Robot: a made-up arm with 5 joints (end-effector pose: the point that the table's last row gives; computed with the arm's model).
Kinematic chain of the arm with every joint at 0, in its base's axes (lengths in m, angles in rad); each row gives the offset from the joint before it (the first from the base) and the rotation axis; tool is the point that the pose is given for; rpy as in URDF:
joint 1: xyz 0.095 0 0.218 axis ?
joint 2: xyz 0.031 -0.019 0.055 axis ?
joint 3: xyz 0.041 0 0.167 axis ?
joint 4: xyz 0.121 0 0.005 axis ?
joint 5: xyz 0.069 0.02 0 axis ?
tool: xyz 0 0 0 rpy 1.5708 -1.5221 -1.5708
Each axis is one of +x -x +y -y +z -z.
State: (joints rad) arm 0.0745 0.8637 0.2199 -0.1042 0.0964
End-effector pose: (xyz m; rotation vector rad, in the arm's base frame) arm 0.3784 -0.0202 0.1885 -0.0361 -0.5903 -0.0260
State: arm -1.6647 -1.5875 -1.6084 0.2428 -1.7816
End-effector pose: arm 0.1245 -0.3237 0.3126 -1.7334 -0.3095 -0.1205
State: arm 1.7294 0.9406 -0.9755 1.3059 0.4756
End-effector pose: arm 0.0437 -0.3272 0.2816 -0.2837 -0.1523 -1.2921
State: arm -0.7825 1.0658 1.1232 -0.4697 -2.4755
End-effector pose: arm 0.1799 0.0858 0.1482 -0.1685 -0.0139 -1.7381
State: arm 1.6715 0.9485 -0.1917 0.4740 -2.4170
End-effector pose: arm 0.0653 -0.3036 0.1925 -0.1603 0.3822 2.1215
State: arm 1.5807 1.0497 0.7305 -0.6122 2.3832
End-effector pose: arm 0.0940 -0.2030 0.1377 -0.3819 0.1556 0.7434
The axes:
joint 1: -z
joint 2: +y
joint 3: +y
joint 4: +y
joint 5: -x

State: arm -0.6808 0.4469 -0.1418 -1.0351 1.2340
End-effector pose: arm 0.3341 0.1949 0.4203 -0.6226 -2.4157 0.8960
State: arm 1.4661 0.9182 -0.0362 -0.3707 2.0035
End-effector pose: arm 0.1304 -0.3276 0.2178 -1.0589 0.1488 0.4418
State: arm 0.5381 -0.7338 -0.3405 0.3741 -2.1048
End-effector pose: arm 0.1433 -0.0276 0.5777 1.9438 -1.8590 -1.2193
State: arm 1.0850 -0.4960 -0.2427 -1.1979 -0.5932
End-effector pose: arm 0.1188 -0.0429 0.5890 0.6321 2.8061 -0.4044
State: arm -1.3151 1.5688 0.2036 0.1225 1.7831
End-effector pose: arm 0.1337 0.1519 0.0474 0.1025 0.4819 3.0107
